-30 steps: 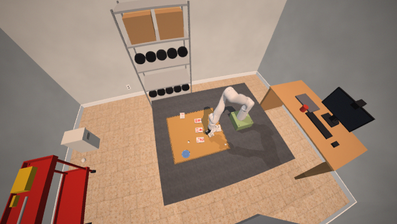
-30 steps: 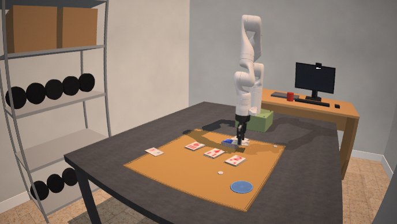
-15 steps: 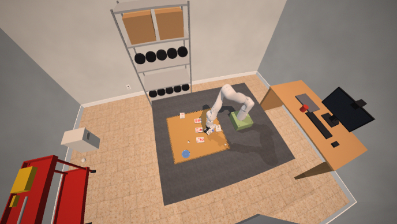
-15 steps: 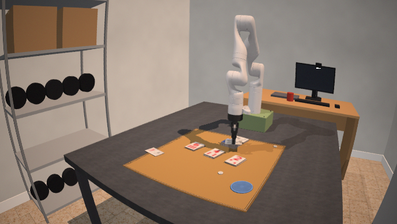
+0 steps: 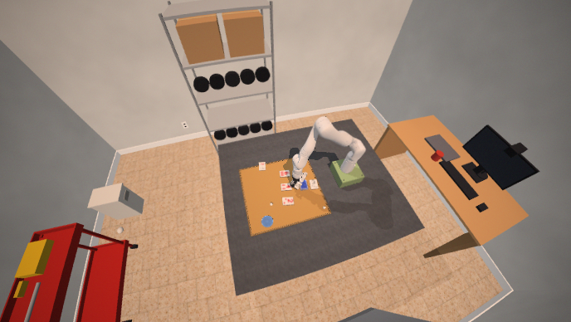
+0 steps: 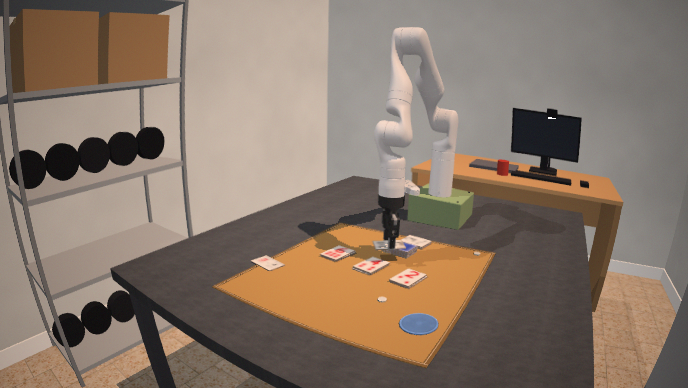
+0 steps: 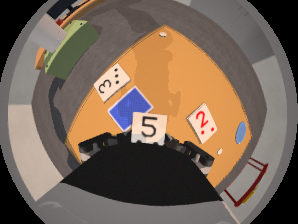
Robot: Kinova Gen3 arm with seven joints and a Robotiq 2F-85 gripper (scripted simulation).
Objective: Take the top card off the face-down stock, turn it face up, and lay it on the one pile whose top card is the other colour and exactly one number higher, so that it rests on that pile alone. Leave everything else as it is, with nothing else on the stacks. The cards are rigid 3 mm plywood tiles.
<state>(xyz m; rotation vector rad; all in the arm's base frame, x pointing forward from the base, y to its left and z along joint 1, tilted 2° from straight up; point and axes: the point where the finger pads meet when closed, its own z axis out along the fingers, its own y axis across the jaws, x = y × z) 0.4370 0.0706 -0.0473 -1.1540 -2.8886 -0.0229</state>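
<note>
Now: hand 120 mm short of the orange mat, 70 mm above it and 20 mm to the right of it.
</note>
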